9 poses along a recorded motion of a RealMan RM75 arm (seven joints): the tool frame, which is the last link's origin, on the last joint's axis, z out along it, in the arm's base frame.
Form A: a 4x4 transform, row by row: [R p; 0 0 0 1], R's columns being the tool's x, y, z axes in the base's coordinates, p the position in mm. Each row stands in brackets.
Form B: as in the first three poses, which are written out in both.
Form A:
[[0.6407 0.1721 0.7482 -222], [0.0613 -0.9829 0.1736 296], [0.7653 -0.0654 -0.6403 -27], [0 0 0 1]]
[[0.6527 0.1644 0.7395 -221], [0.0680 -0.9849 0.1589 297], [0.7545 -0.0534 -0.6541 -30], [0 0 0 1]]
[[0.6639 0.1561 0.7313 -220], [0.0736 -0.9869 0.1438 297], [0.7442 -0.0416 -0.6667 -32], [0 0 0 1]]
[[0.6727 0.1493 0.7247 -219], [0.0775 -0.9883 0.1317 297], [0.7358 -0.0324 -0.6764 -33], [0 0 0 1]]
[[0.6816 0.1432 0.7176 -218], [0.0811 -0.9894 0.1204 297], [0.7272 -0.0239 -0.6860 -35], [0 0 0 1]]
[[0.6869 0.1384 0.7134 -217], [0.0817 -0.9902 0.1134 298], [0.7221 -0.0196 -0.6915 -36], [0 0 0 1]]
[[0.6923 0.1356 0.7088 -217], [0.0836 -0.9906 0.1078 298], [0.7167 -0.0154 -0.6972 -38], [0 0 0 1]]
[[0.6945 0.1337 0.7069 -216], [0.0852 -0.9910 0.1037 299], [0.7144 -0.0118 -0.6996 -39], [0 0 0 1]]
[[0.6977 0.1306 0.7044 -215], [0.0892 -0.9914 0.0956 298], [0.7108 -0.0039 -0.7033 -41], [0 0 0 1]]
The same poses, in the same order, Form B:
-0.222 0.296 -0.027 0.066 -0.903 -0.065 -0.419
-0.221 0.297 -0.030 0.059 -0.907 -0.064 -0.412
-0.220 0.297 -0.032 0.051 -0.911 -0.063 -0.405
-0.219 0.297 -0.033 0.045 -0.913 -0.062 -0.400
-0.218 0.297 -0.035 0.039 -0.916 -0.061 -0.394
-0.217 0.298 -0.036 0.036 -0.918 -0.060 -0.391
-0.217 0.298 -0.038 0.034 -0.919 -0.060 -0.388
-0.216 0.299 -0.039 0.031 -0.920 -0.059 -0.386
-0.215 0.298 -0.041 0.027 -0.921 -0.060 -0.384

